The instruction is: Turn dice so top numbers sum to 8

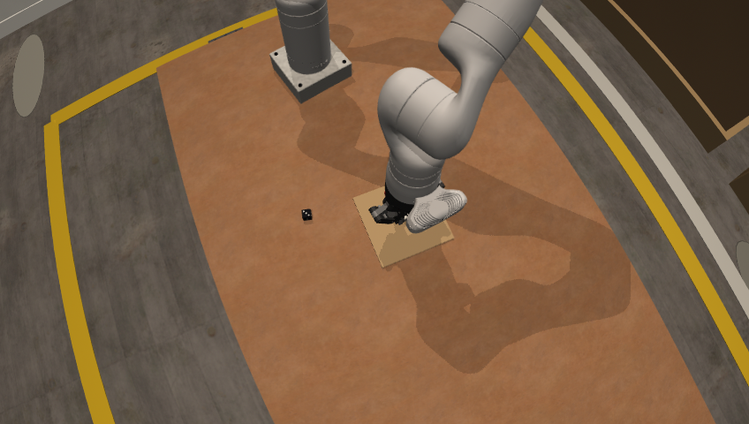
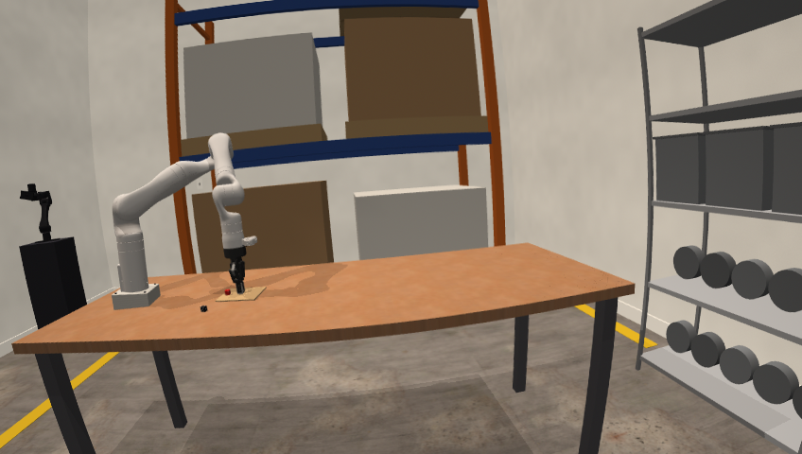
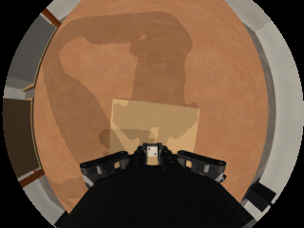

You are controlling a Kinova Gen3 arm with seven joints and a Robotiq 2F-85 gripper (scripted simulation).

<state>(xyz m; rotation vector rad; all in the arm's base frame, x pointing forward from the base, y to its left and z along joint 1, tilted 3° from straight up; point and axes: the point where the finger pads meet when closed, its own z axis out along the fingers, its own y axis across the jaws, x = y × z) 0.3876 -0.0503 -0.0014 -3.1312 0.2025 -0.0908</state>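
The white die is 10 mm below my hand. Round my hand: black die (140 mm to the right, 110 mm behind, 20 mm below); then red die (50 mm behind, 10 mm to the left, 10 mm below); then tan mat (20 mm below).
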